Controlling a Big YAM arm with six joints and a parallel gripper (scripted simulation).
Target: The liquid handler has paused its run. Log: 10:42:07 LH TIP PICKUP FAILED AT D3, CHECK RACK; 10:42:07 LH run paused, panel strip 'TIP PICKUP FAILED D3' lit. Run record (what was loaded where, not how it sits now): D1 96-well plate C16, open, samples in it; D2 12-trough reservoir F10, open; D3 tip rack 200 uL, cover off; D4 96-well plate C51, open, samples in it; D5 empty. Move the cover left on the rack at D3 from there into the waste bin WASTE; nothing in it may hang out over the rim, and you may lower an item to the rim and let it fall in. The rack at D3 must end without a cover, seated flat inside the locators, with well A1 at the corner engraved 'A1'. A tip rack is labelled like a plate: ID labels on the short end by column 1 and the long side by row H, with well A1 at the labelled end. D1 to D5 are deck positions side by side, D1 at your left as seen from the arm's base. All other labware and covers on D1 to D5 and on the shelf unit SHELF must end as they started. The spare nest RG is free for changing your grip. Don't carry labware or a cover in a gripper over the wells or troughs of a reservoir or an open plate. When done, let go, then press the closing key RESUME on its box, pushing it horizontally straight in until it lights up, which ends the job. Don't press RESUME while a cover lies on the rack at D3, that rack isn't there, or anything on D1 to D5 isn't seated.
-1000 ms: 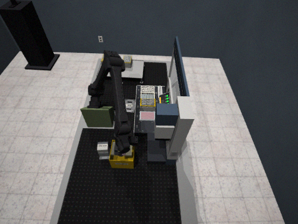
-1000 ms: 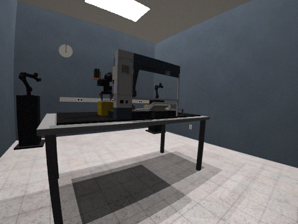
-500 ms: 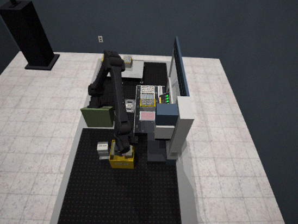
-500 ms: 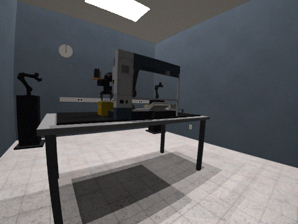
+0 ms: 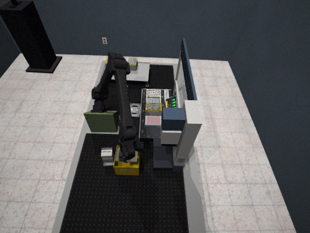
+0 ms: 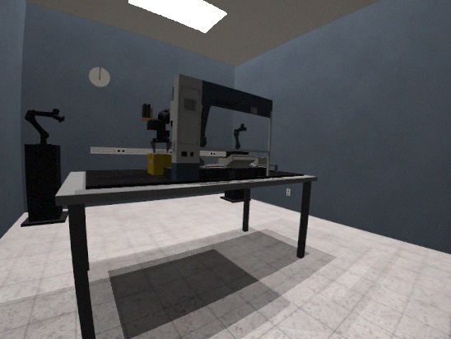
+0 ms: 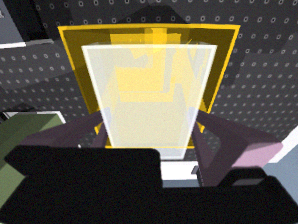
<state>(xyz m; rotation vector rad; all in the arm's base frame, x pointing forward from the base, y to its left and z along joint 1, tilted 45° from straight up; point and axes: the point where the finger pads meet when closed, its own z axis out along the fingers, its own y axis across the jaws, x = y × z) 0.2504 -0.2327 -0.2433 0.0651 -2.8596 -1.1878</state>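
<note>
Right now the yellow waste bin is 110 mm below my hand. From my hand the other things lie so: clear cover: 10 mm above; liquid handler tower: 330 mm ahead, 130 mm above, 40 mm to the left; resume key box: 140 mm behind, 80 mm below, 50 mm to the left.
</note>
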